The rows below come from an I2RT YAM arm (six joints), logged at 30 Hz.
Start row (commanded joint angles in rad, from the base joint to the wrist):
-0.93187, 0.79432, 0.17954, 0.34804, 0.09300, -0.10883
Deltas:
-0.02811, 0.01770, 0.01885, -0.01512, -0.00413, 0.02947
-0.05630, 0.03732, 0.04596, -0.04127, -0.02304, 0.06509
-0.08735, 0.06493, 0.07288, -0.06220, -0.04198, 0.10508
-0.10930, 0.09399, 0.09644, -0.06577, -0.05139, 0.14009
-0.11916, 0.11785, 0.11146, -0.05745, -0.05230, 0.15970
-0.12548, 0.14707, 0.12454, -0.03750, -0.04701, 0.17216
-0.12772, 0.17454, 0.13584, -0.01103, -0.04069, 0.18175
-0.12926, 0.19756, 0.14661, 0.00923, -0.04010, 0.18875
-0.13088, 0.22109, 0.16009, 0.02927, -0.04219, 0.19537
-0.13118, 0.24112, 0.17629, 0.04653, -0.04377, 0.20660
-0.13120, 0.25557, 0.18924, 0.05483, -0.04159, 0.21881
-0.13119, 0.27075, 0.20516, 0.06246, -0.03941, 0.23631
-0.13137, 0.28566, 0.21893, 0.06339, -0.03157, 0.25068
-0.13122, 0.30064, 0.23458, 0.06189, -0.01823, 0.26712
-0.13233, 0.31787, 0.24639, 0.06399, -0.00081, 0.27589
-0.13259, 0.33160, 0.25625, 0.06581, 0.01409, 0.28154
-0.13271, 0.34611, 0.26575, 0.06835, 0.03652, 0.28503
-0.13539, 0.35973, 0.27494, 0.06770, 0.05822, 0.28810
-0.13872, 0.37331, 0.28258, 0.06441, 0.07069, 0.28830
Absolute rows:
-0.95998, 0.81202, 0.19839, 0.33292, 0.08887, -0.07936
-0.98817, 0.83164, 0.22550, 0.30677, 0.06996, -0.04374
-1.01922, 0.85925, 0.25242, 0.28584, 0.05102, -0.00375
-1.04117, 0.88831, 0.27598, 0.28227, 0.04161, 0.03126
-1.05103, 0.91217, 0.29100, 0.29059, 0.04070, 0.05087
-1.05735, 0.94139, 0.30408, 0.31054, 0.04599, 0.06333
-1.05959, 0.96886, 0.31538, 0.33701, 0.05231, 0.07292
-1.06113, 0.99188, 0.32615, 0.35727, 0.05290, 0.07992
-1.06275, 1.01541, 0.33963, 0.37731, 0.05081, 0.08654
-1.06305, 1.03544, 0.35583, 0.39457, 0.04923, 0.09777
-1.06307, 1.04989, 0.36878, 0.40287, 0.05141, 0.10998
-1.06306, 1.06507, 0.38470, 0.41050, 0.05359, 0.12748
-1.06324, 1.07998, 0.39847, 0.41143, 0.06143, 0.14185
-1.06309, 1.09496, 0.41412, 0.40993, 0.07477, 0.15829
-1.06420, 1.11219, 0.42593, 0.41203, 0.09219, 0.16706
-1.06446, 1.12592, 0.43579, 0.41385, 0.10709, 0.17271
-1.06458, 1.14043, 0.44529, 0.41639, 0.12952, 0.17620
-1.06726, 1.15405, 0.45448, 0.41574, 0.15122, 0.17927
-1.07059, 1.16763, 0.46212, 0.41245, 0.16369, 0.17947

